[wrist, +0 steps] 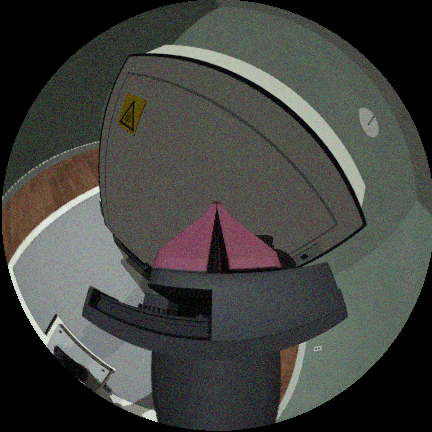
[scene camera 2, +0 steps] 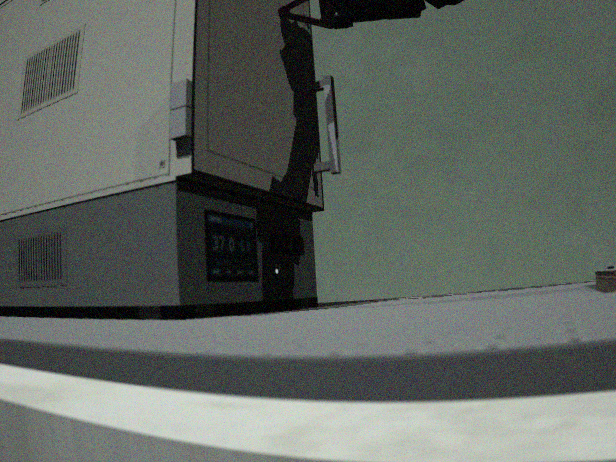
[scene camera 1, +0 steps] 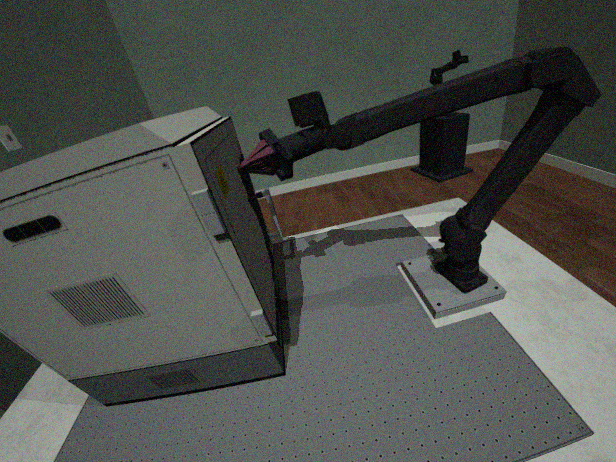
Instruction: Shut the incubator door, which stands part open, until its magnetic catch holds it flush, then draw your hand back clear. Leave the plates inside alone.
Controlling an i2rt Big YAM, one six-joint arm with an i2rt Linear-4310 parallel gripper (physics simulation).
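Frame: origin at the arm's base, x ahead, y down, z left, level; centimetres.
Seen in the pictures: gripper, fingertip midpoint: (wrist: pixel 215 206) (scene camera 2: pixel 279 12) (scene camera 1: pixel 238 170); arm's base at its link origin: (scene camera 1: pixel 459 274).
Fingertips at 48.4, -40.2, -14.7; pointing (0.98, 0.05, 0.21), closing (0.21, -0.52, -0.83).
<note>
Pixels of each thing's top centre, then the offset from my fingertips to it, as dx, dy, dz. "spot": a spot on its surface instead. Level surfaces: height alone.
- pale incubator at its top centre: (scene camera 1: pixel 77 145) (wrist: pixel 265 112) +25.0, -13.2, +0.9
- door's handle at a spot on its surface: (scene camera 2: pixel 332 120) (scene camera 1: pixel 274 214) spot: -5.0, +15.7, -7.3
- display panel at a spot on its surface: (scene camera 2: pixel 231 246) spot: +3.6, +34.3, +10.3
- grey perforated board at its surface level: dy +41.8
The pale incubator (scene camera 1: pixel 165 240) (scene camera 2: pixel 115 145) stands at the left in both scene views. Its door (scene camera 1: pixel 235 200) (scene camera 2: pixel 245 100) (wrist: pixel 200 150) lies close against the front; whether it is fully flush I cannot tell. The door's handle (scene camera 1: pixel 274 214) (scene camera 2: pixel 332 120) sticks out near the free edge, below my fingers. My gripper (scene camera 1: pixel 243 165) (scene camera 2: pixel 282 11) (wrist: pixel 215 206) is shut and empty. Its pink fingertips are at the door's outer face, high up near the free edge, and appear to touch it. The plates inside are hidden.
A display panel (scene camera 2: pixel 231 246) is on the incubator base below the door. The arm's base plate (scene camera 1: pixel 425 295) sits to the right on the grey perforated board (scene camera 1: pixel 380 380). A dark pedestal (scene camera 1: pixel 444 145) stands on the floor at the back.
</note>
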